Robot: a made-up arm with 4 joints. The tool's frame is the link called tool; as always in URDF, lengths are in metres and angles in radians. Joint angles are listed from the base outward.
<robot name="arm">
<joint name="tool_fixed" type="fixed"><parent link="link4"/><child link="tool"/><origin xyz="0.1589 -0.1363 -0.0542" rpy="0 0 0"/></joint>
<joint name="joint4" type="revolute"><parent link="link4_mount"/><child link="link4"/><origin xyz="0.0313 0.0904 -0.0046" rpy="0 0 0"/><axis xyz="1 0 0"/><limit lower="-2.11" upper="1.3"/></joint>
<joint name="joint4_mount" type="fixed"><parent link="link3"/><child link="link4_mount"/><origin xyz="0.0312 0.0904 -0.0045" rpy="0 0 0"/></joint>
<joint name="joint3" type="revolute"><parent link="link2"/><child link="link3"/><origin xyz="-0.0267 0.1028 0.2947" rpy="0 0 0"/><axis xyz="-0.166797 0.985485 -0.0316"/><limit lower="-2.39" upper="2.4"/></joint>
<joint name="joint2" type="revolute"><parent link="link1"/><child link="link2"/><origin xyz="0.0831 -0.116 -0.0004" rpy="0 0 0"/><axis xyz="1 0 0"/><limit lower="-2.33" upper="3.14"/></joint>
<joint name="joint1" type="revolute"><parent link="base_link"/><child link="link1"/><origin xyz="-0.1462 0.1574 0.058" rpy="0 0 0"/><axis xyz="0 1 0"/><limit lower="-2" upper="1.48"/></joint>
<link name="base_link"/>
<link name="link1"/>
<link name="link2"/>
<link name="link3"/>
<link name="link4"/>
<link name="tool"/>
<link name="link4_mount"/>
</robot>
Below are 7 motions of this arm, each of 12 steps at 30 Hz.
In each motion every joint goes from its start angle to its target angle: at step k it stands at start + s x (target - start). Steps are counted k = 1, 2, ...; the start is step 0. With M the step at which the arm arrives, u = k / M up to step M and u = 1 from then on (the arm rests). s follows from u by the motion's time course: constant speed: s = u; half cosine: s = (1 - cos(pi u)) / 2; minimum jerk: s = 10 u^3 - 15 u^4 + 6 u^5.
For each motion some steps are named. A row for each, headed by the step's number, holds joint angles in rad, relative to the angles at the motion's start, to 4 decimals.
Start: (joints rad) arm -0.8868 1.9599 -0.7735 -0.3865
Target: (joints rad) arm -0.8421 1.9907 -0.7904 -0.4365
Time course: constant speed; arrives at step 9
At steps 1, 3, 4, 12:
1: 0.0050 0.0034 -0.0019 -0.0056
3: 0.0149 0.0103 -0.0056 -0.0167
4: 0.0199 0.0137 -0.0075 -0.0222
12: 0.0447 0.0308 -0.0169 -0.0500

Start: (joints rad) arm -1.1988 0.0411 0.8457 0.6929
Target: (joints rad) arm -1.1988 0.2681 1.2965 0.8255
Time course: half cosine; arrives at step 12
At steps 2, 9, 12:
2: 0.0000 0.0152 0.0302 0.0089
9: 0.0000 0.1938 0.3848 0.1132
12: 0.0000 0.2270 0.4508 0.1326

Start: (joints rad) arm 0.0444 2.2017 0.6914 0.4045
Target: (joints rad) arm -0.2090 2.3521 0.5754 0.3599
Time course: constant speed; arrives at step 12
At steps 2, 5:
2: -0.0422 0.0251 -0.0193 -0.0074
5: -0.1056 0.0627 -0.0483 -0.0186

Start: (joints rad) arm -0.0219 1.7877 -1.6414 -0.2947
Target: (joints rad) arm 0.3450 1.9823 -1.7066 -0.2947
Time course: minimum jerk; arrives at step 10
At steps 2, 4, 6, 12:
2: 0.0213 0.0113 -0.0038 0.0000
4: 0.1165 0.0618 -0.0207 0.0000
6: 0.2504 0.1328 -0.0445 0.0000
12: 0.3669 0.1946 -0.0652 0.0000

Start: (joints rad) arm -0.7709 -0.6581 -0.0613 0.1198
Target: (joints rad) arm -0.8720 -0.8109 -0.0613 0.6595
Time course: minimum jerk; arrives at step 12
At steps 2, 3, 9, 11, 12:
2: -0.0036 -0.0054 0.0000 0.0192
3: -0.0105 -0.0158 0.0000 0.0559
9: -0.0906 -0.1370 0.0000 0.4838
11: -0.1006 -0.1520 0.0000 0.5370
12: -0.1011 -0.1528 0.0000 0.5397

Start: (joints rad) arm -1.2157 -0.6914 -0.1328 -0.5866
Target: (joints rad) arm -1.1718 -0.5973 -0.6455 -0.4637
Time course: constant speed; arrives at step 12
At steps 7, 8, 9, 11, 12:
7: 0.0256 0.0549 -0.2991 0.0717
8: 0.0293 0.0627 -0.3418 0.0819
9: 0.0329 0.0706 -0.3845 0.0922
11: 0.0402 0.0863 -0.4700 0.1127
12: 0.0439 0.0941 -0.5127 0.1229

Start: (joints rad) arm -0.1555 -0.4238 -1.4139 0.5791
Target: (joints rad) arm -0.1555 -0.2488 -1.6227 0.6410
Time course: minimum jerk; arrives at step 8
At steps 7, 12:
7: 0.0000 0.1722 -0.2054 0.0609
12: 0.0000 0.1750 -0.2088 0.0619

